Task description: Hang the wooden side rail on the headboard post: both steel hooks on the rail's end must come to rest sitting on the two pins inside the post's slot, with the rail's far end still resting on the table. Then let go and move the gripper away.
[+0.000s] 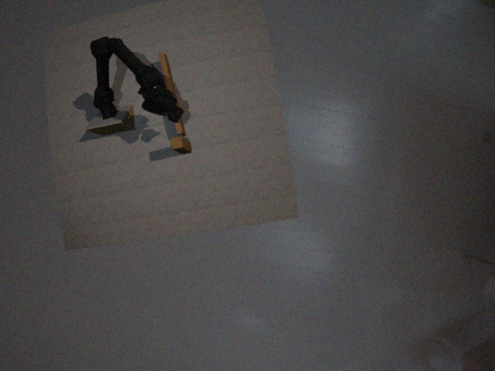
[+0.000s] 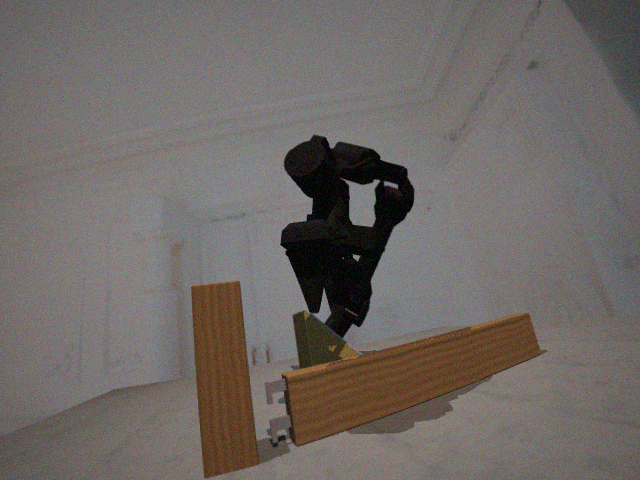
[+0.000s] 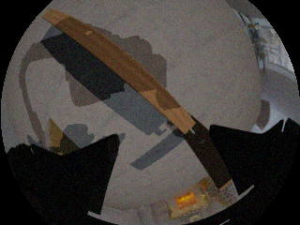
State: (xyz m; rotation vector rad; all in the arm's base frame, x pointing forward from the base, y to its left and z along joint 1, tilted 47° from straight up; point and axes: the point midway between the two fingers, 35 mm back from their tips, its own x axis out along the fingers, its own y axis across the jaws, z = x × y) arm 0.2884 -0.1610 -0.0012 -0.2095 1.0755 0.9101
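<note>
The headboard post lies 2 cm ahead of my gripper tip, 13 cm to the right of it and 4 cm below it.
</note>
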